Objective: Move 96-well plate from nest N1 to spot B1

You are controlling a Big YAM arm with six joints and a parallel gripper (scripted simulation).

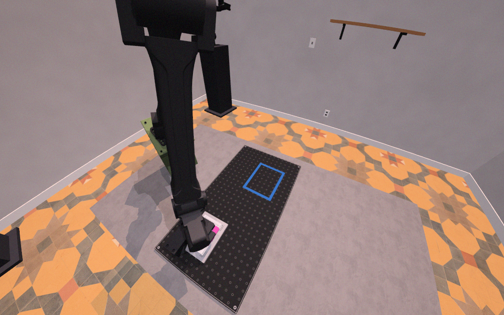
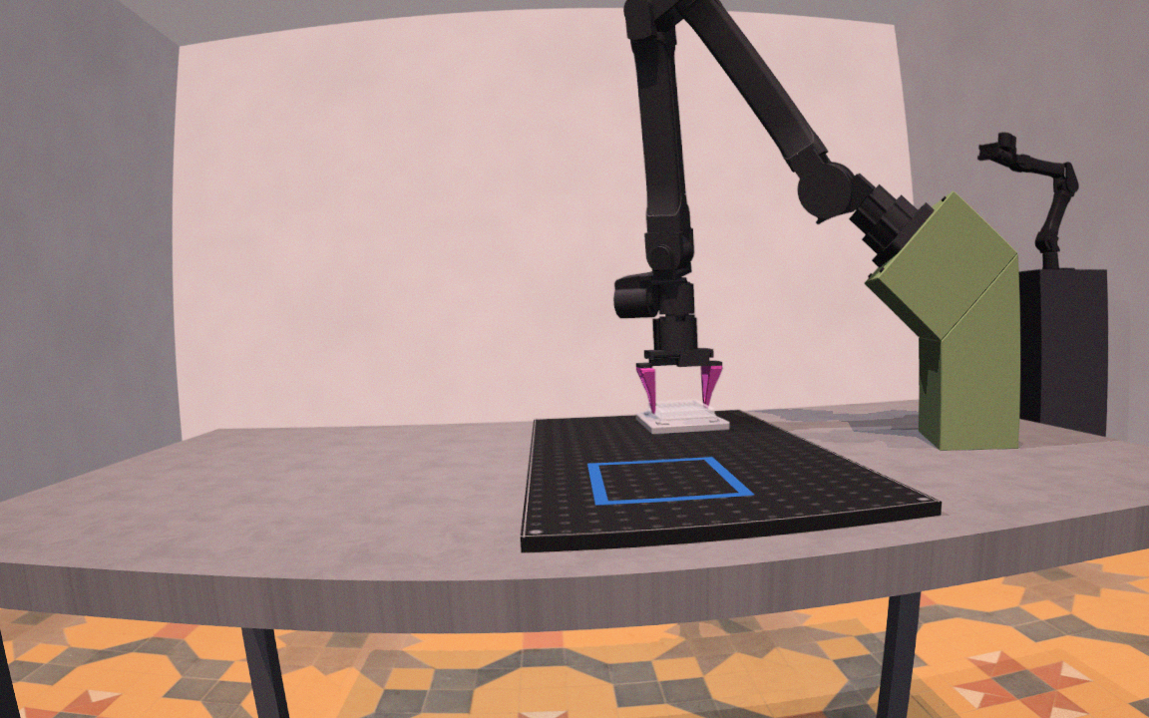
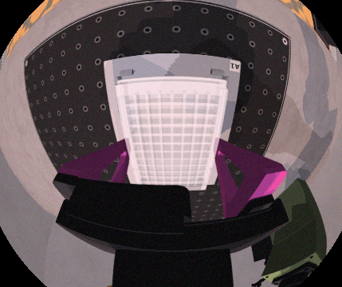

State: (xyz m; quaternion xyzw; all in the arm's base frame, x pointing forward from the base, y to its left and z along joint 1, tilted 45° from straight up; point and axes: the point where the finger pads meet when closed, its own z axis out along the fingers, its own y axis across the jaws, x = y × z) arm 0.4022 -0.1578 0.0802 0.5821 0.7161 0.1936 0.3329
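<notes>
Right now the grey plate nest N1 is 20 mm below my hand. Round my hand: white 96-well plate 10 mm below.
</notes>
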